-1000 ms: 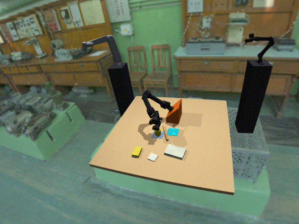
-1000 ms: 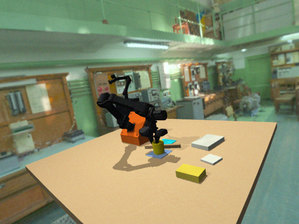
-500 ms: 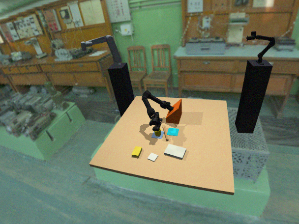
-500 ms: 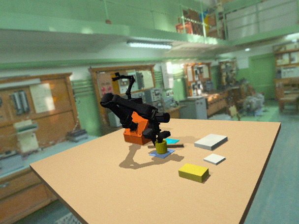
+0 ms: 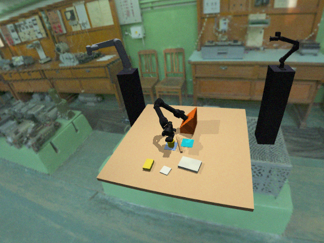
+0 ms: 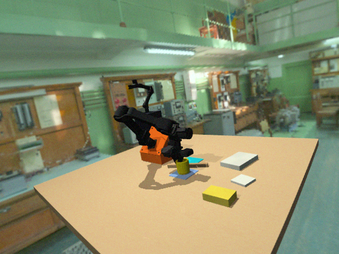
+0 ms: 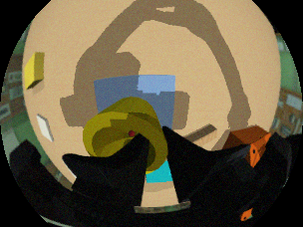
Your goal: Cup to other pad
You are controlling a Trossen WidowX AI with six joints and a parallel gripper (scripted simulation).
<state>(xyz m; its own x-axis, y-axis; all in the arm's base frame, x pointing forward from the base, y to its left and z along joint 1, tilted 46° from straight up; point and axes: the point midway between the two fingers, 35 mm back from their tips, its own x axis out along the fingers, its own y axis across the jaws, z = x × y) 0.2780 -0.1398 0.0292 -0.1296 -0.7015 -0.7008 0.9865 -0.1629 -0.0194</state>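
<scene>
My gripper tip is now 15 cm to the right of the cyan pad, 4 cm above it and 2 cm past it. Round my gripper tip: white tile (34 cm ahead, 3 cm below); then cup (2 cm ahead); then wooden stick (7 cm to the left, 4 cm below).
</scene>
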